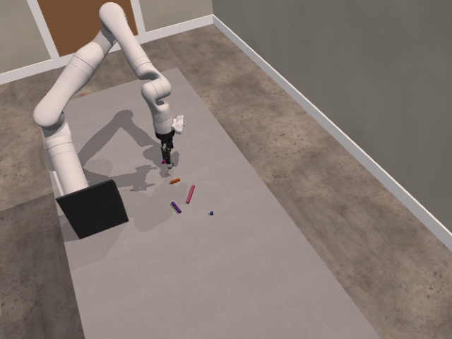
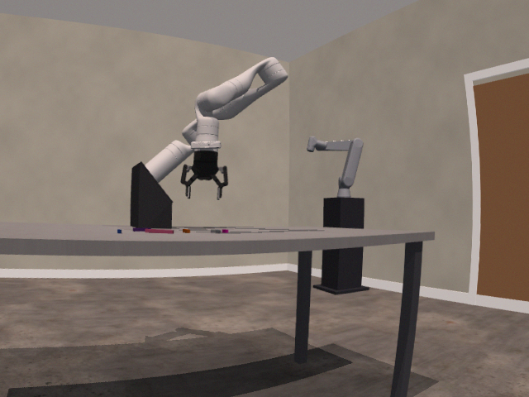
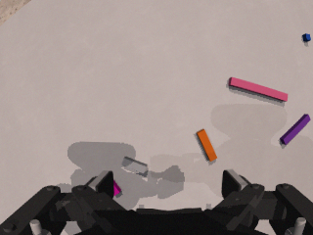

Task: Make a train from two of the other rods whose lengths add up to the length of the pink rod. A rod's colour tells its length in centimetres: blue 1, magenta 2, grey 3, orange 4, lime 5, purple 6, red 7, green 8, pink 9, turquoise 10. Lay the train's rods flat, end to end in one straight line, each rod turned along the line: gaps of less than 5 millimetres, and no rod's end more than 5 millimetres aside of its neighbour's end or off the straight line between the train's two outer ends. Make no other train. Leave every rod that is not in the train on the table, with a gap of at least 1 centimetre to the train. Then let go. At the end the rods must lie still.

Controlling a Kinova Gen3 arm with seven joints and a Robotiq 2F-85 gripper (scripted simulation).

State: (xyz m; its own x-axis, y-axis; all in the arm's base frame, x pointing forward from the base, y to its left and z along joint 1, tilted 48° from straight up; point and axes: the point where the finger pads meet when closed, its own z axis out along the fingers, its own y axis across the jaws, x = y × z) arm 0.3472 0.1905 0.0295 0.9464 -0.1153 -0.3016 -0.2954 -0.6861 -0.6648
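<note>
My hand is 30 mm past the purple rod, 190 mm to the left of it and 100 mm above it. The rest, counted from my hand: orange rod (10 mm behind, 50 mm to the right, 100 mm below); then magenta rod (20 mm behind, 80 mm to the left, 100 mm below); then grey rod (40 mm to the left, 100 mm below).
</note>
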